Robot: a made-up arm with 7 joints.
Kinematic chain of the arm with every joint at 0, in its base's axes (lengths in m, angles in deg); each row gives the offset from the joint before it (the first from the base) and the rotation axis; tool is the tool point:
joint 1: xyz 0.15 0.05 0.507 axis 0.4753 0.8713 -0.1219
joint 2: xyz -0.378 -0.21 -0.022 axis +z
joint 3: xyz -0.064 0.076 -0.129 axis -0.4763 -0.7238 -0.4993
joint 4: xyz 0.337 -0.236 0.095 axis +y
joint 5: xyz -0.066 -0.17 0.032 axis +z
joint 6: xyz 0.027 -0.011 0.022 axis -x
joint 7: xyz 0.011 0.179 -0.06 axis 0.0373 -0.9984 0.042
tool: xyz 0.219 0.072 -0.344
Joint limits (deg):
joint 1: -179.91..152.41
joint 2: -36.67..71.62
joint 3: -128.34..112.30
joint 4: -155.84..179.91
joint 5: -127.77..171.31
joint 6: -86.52..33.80
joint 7: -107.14..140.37
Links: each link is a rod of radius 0.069 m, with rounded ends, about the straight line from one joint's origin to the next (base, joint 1, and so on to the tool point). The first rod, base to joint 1, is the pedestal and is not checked.
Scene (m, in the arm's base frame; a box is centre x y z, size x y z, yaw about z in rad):
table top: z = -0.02
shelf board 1: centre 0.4 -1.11 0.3 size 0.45 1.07 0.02 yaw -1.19
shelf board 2: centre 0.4 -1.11 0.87 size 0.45 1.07 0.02 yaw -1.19
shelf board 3: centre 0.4 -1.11 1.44 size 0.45 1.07 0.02 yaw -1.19
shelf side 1: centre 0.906 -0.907 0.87 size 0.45 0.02 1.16 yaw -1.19
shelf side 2: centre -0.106 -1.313 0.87 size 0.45 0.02 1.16 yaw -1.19
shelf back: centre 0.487 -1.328 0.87 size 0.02 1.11 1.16 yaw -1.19
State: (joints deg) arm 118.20 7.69 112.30 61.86 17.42 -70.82 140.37
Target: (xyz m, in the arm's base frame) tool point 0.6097 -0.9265 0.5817
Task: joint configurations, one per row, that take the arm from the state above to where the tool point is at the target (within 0.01 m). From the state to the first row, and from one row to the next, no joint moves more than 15 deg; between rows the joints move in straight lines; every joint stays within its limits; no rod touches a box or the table.
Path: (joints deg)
1: 106.09 5.50 110.52 63.66 23.53 -62.40 129.10
2: 93.98 3.32 108.74 65.47 29.65 -53.98 117.83
3: 81.87 1.13 106.95 67.27 35.76 -45.56 106.56
4: 93.09 -0.19 101.36 66.77 36.55 -40.38 103.58
5: 104.31 -1.52 95.76 66.26 37.34 -35.19 100.60
6: 115.53 -2.84 90.16 65.76 38.13 -30.01 97.63
7: 124.77 -2.36 94.32 63.56 32.89 -40.97 111.93
8: 134.01 -1.87 98.47 61.35 27.65 -51.93 126.23

